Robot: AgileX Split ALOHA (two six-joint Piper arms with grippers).
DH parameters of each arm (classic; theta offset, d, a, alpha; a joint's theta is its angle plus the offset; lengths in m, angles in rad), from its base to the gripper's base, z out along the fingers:
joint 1: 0 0.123 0 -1.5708
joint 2: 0.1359 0 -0.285 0
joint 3: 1.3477 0 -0.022 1.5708
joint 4: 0 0.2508 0 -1.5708
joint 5: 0 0 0.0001 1.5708
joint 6: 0 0.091 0 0
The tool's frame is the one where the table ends.
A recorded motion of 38 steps. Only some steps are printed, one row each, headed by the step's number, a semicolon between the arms.
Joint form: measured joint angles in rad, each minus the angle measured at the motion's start. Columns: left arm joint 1, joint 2, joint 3, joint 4, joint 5, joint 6; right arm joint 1, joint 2, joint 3, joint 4, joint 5, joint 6.
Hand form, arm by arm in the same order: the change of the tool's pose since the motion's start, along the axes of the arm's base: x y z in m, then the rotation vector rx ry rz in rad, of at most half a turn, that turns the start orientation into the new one. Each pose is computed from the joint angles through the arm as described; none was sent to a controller.
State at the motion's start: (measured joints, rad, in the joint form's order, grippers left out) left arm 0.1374 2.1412 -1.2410 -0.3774 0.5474 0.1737; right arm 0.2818 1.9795 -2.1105 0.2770 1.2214 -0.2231
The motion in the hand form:
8: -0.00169 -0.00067 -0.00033 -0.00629 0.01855 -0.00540; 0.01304 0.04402 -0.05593 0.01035 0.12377 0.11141
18: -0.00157 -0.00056 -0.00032 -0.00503 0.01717 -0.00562; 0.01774 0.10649 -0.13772 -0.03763 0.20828 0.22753
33: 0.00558 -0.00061 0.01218 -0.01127 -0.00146 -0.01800; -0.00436 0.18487 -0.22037 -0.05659 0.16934 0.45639
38: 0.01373 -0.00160 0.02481 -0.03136 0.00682 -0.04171; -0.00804 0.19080 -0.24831 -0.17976 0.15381 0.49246
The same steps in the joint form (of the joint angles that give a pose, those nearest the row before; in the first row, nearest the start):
8: 0.0000 0.0000 0.0000 0.0032 0.0202 -0.0021; 0.0720 0.1283 0.0000 0.0666 -0.0036 -0.0366
18: 0.0000 0.0000 0.0000 0.0041 0.0186 -0.0021; 0.1885 0.3037 0.0000 0.0705 -0.0805 -0.0699
33: 0.0000 -0.0116 -0.0396 0.0039 0.0553 0.0009; 0.3393 0.4785 -0.0019 0.1301 -0.2445 -0.2382
38: 0.0000 -0.0116 -0.1016 0.0039 0.1342 0.0034; 0.3695 0.5271 -0.0018 0.0092 -0.2636 -0.2269

